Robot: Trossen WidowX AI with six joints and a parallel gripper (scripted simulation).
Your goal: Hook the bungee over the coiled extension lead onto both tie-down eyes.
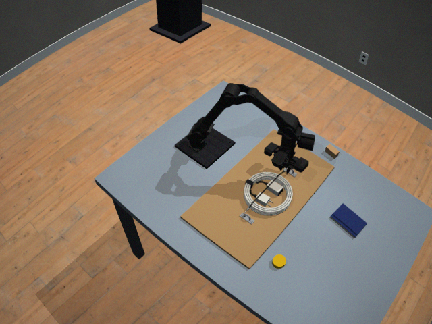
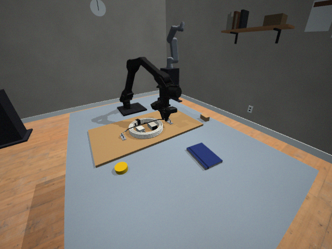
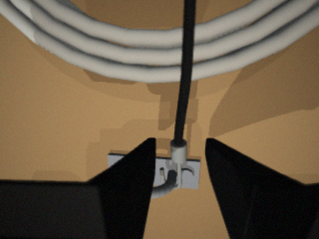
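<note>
Now: the extension lead coil 140 mm to the right of my hand, 30 mm below it and 10 mm ahead of it. From my hand the other things lie so: yellow disc 350 mm to the right, 220 mm ahead, 50 mm below; then small wooden block 250 mm to the left, 110 mm ahead, 40 mm below.
</note>
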